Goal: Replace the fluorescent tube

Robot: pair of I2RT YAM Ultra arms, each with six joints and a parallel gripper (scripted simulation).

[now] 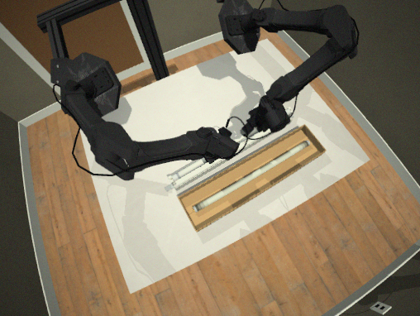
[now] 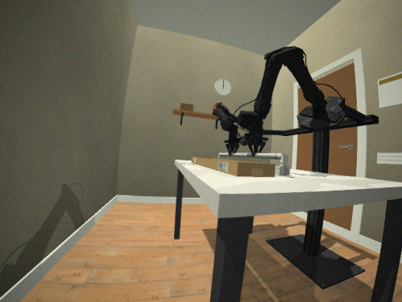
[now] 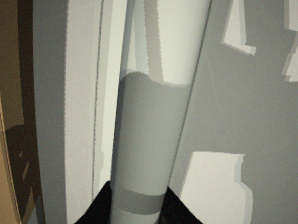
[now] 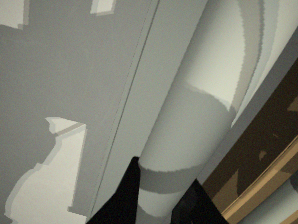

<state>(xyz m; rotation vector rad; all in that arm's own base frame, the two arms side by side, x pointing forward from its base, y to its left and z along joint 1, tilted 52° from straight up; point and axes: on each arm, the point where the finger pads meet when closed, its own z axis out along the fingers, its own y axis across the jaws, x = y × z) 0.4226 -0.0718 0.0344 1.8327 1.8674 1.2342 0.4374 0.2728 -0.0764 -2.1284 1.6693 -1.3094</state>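
My left hand is 12 cm to the left of the LED tube and 1 cm short of it. From my left hand the other things lie so: brown carton: 16 cm ahead, 10 cm to the right, 6 cm below; then old fluorescent tube: 16 cm ahead, 10 cm to the right, 6 cm below.
Now: right hand 1 cm past the LED tube and 12 cm to the right of it. The rest, counted from my right hand: brown carton (14 cm ahead, 14 cm to the left, 5 cm below); old fluorescent tube (14 cm ahead, 14 cm to the left, 6 cm below).
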